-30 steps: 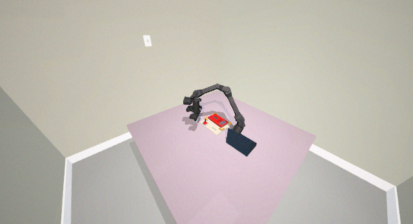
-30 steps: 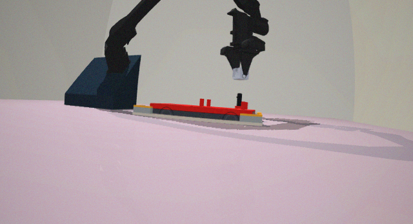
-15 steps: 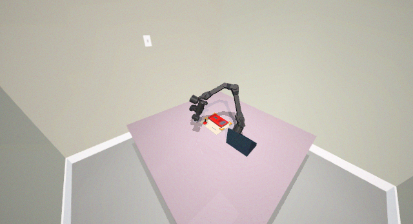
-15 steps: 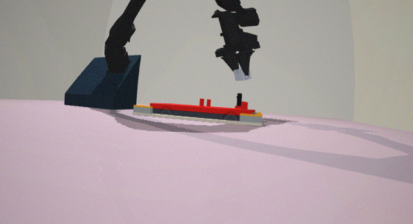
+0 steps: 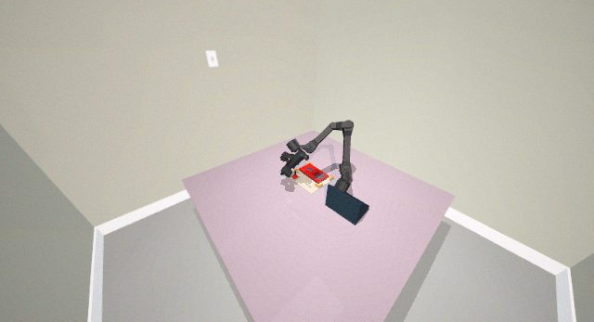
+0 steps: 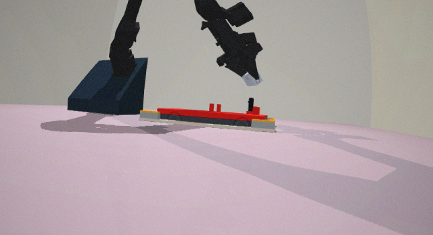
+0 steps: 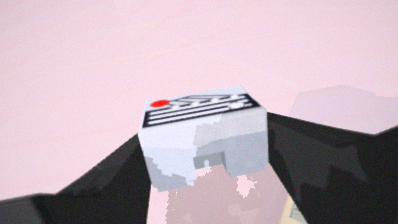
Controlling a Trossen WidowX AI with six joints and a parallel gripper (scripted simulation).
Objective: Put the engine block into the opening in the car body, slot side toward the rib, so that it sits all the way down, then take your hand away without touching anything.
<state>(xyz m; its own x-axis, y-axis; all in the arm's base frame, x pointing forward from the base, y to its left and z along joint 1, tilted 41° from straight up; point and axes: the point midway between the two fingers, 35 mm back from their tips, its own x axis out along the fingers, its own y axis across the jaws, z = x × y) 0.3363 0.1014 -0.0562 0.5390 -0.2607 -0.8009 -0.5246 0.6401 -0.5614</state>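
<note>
The black peg lies 12 cm to the right of my gripper tip and 9 cm below it. The rest, counted from my gripper tip: engine block (1 cm behind); beige plate (6 cm behind, 21 cm to the right, 11 cm below).
</note>
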